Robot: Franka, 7 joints.
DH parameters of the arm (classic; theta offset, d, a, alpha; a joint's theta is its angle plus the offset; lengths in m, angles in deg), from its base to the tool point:
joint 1: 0 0.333 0 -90
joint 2: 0 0 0 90
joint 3: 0 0.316 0.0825 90
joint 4: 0 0 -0.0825 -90
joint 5: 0 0.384 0 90
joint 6: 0 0 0.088 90
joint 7: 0 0.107 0 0
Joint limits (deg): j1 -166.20..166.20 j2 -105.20..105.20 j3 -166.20..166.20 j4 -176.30..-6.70 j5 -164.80..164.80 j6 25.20..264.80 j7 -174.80..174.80
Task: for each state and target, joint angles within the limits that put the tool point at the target. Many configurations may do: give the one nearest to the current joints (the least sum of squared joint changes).
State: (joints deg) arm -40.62 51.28 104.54 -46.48 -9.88 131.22 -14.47
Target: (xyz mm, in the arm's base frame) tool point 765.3 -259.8 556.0
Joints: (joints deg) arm -47.23 73.82 92.95 -42.16 -10.51 132.23 -14.47
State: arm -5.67 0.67 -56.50 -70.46 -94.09 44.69 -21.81
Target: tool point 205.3 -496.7 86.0
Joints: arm -27.77 67.05 -26.42 -104.31 -85.76 62.80 -21.81
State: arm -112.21 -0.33 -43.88 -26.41 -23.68 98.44 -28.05
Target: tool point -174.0 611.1 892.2
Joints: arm -94.67 -53.50 -62.74 -23.41 -27.86 125.17 -28.05
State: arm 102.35 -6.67 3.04 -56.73 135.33 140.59 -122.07
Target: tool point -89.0 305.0 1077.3
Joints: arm 102.39 -15.62 2.94 -61.82 135.43 143.17 -122.07
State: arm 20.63 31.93 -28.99 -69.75 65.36 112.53 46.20
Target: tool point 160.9 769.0 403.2
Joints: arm 71.98 45.24 2.86 -62.31 68.80 113.02 46.20
